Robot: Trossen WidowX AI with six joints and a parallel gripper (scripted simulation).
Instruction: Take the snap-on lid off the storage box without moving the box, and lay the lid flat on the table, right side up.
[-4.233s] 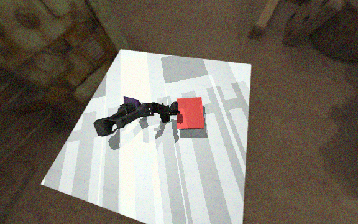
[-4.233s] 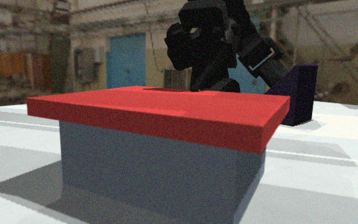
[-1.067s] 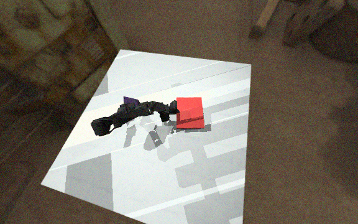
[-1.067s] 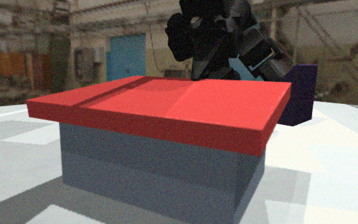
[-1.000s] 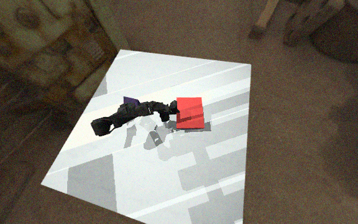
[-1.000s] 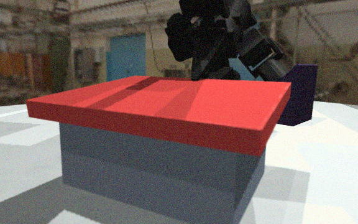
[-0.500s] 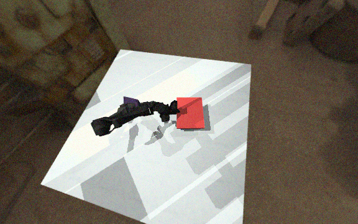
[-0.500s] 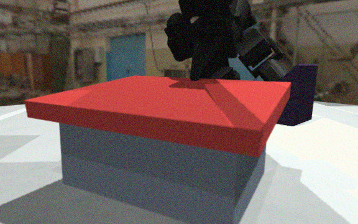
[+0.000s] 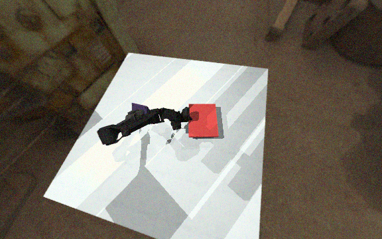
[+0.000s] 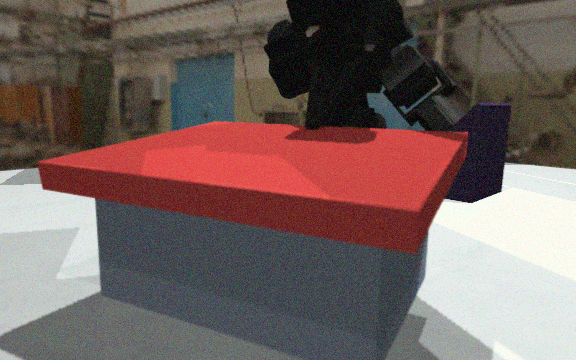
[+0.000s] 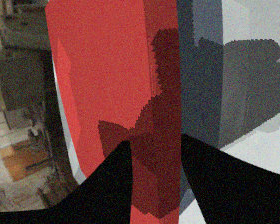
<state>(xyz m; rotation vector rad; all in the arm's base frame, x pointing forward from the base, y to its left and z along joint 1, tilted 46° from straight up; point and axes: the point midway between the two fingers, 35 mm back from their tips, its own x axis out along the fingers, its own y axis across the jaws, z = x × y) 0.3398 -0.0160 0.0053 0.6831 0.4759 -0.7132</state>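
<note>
My gripper tip is now 80 mm short of the lid and 20 mm to the right of it. Also, from my gripper tip: grey-blue storage box (70 mm ahead, 20 mm to the left, 50 mm below).
</note>
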